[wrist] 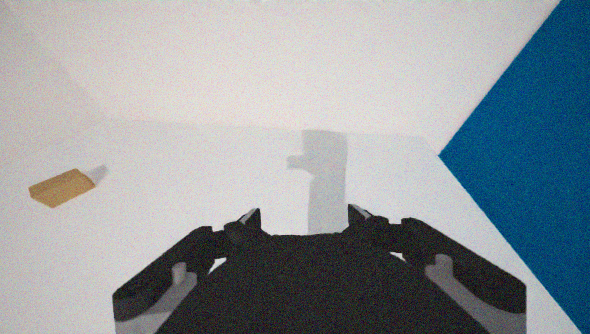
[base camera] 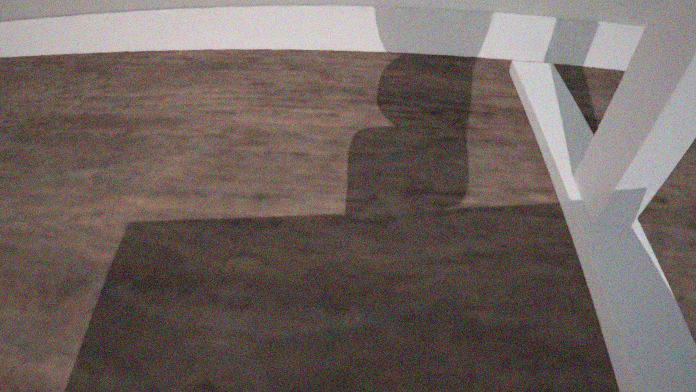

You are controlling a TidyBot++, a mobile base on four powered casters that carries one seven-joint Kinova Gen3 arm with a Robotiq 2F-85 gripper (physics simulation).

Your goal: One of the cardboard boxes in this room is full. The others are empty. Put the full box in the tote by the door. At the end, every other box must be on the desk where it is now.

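My gripper is open above the white desk top, with bare desk surface showing between its fingertips. One small brown cardboard box sits on the desk at the left of the wrist view, well to the left of the fingers. Its inside cannot be seen. The gripper's dark body hides the desk area at the bottom middle of the wrist view. The tote does not show in either view.
A pale wall stands behind the desk, and a blue surface lies past its right edge. In the base camera view, a white desk leg frame stands at the right on the wooden floor. A white baseboard runs behind.
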